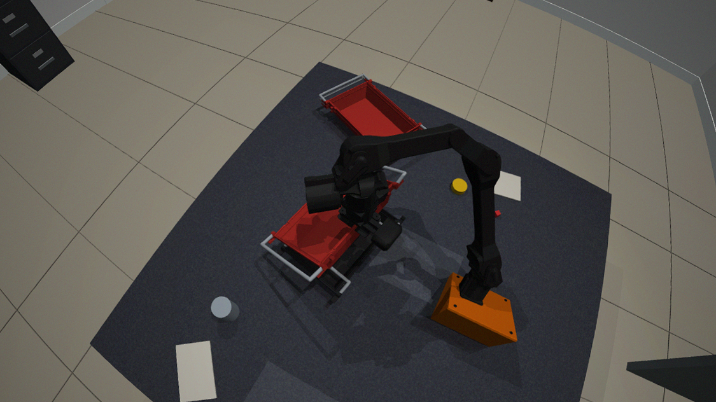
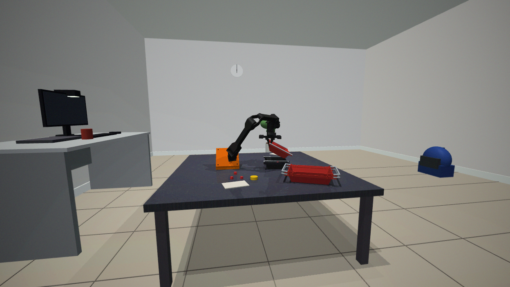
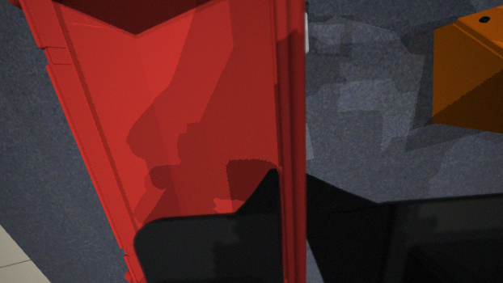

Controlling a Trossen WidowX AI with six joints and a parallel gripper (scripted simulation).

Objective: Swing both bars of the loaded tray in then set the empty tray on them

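The red tray is 80 mm ahead of my gripper tip, 20 mm to the right of it and 10 mm below it. From my gripper tip the other things lie so: yellow disc (340 mm to the right, 210 mm behind, 150 mm below); grey cylinder (300 mm to the left, 240 mm ahead, 130 mm below).
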